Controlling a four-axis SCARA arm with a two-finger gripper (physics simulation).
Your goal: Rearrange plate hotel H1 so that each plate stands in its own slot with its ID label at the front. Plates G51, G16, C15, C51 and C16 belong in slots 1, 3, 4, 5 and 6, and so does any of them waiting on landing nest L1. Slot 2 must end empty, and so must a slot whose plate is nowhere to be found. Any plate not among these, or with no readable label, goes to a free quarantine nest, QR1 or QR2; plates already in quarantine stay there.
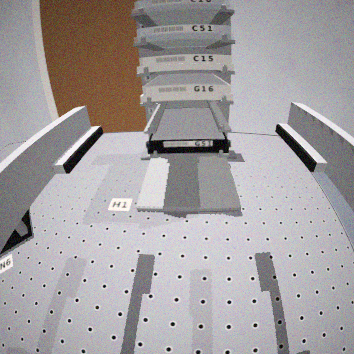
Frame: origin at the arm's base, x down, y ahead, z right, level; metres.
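Seen in the pictures: gripper, fingertip midpoint: (pixel 188 111).
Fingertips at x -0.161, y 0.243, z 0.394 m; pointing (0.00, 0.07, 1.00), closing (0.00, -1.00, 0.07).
Observation:
Pixels of each thing's top centre, then the offset from my fingertips to it. "spot": a spot on its surface instead. Level surfaces: height alone.
- Plate hotel H1, surface spot: (pixel 222 206) spot: dx +0.141, dy -0.038, dz +0.064 m
- C15, middle of its top: (pixel 184 54) dx -0.035, dy +0.011, dz +0.127 m
- C51, middle of its top: (pixel 183 32) dx -0.063, dy +0.011, dz +0.127 m
- H1 tag, middle of its top: (pixel 119 204) dx +0.148, dy +0.105, dz +0.064 m
- perforated deck, its level: dx +0.148 m
- black nest, surface spot: (pixel 26 231) spot: dx +0.142, dy +0.234, dz -0.022 m
- N6 tag, middle of its top: (pixel 4 263) dx +0.148, dy +0.247, dz -0.083 m
Plate hotel H1 (pixel 222 206) stands ahead with its stack of plates, its base reaching toward me. The lowest plate, G51 (pixel 187 144), is black-edged with its label at the front. Above a gap come pale plates G16 (pixel 180 90), C15 (pixel 180 59) and C51 (pixel 180 29), labels at the front. The top plate, C16 (pixel 182 1), is cut off by the upper edge; its label partly shows. Slot numbers cannot be read. My gripper (pixel 188 111) is open and empty, its fingers wide apart at left and right, nearer to me than the stack. Landing nest L1 and quarantine nests QR1 and QR2 do not show.
The H1 tag (pixel 120 204) lies on the perforated deck (pixel 200 250) left of the hotel base. Part of a black nest (pixel 26 231) shows at the left edge, behind the left finger, with the N6 tag (pixel 5 263) below it. A brown door panel (pixel 92 65) stands behind.

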